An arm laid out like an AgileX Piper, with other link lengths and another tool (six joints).
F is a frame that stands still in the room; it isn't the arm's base.
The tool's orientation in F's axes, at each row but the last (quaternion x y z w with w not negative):
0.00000 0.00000 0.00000 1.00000
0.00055 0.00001 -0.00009 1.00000
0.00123 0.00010 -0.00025 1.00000
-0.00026 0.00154 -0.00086 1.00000
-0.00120 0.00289 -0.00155 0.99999
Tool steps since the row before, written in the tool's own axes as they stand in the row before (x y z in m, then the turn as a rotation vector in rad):
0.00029 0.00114 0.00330 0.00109 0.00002 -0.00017
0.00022 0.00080 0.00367 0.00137 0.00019 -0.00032
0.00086 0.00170 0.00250 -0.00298 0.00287 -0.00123
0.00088 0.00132 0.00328 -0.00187 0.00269 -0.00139
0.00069 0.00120 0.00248 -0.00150 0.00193 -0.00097
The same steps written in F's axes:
0.00029 0.00114 0.00330 0.00109 0.00002 -0.00017
0.00022 0.00080 0.00367 0.00137 0.00019 -0.00032
0.00086 0.00169 0.00250 -0.00298 0.00287 -0.00122
0.00089 0.00132 0.00328 -0.00187 0.00269 -0.00139
0.00071 0.00120 0.00247 -0.00150 0.00193 -0.00097

